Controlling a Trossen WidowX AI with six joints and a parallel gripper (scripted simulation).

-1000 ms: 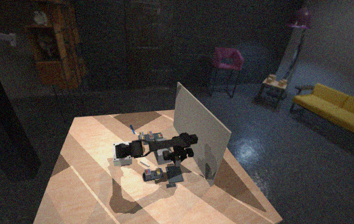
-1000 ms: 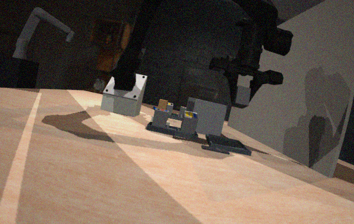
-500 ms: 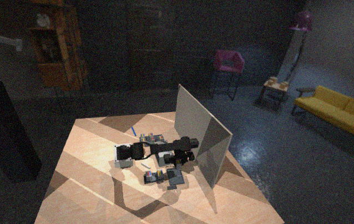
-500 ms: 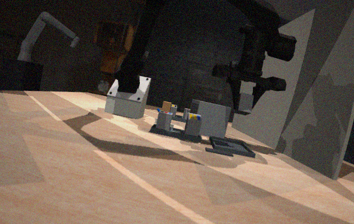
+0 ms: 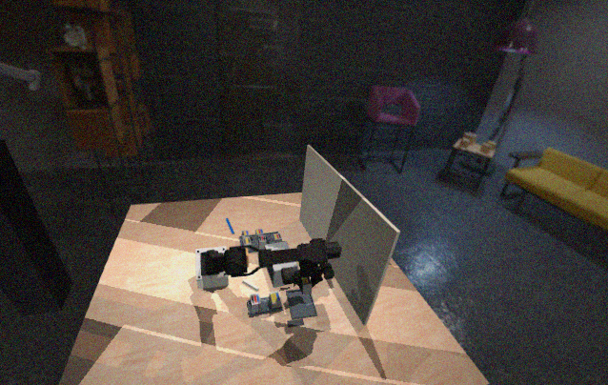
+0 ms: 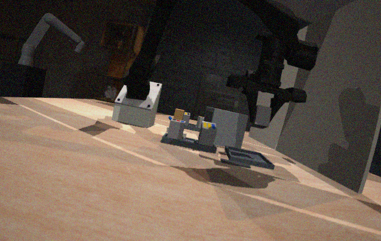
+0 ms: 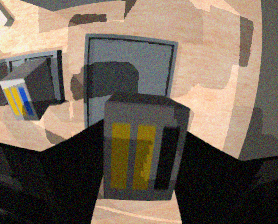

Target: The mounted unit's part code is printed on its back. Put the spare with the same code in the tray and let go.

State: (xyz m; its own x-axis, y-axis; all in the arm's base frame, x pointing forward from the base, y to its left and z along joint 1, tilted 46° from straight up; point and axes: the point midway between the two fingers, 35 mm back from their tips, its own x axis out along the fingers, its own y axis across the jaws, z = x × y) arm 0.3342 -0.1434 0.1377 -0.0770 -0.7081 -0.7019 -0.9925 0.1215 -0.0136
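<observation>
Right now my gripper tip is 80 mm above the flat dark tray and 10 mm past it. The rest, counted from my gripper tip: grey spare: 30 mm above; then rack: 150 mm behind, 80 mm below, 20 mm to the left; then dark slab: 80 mm to the right, 80 mm below, 60 mm behind.
</observation>
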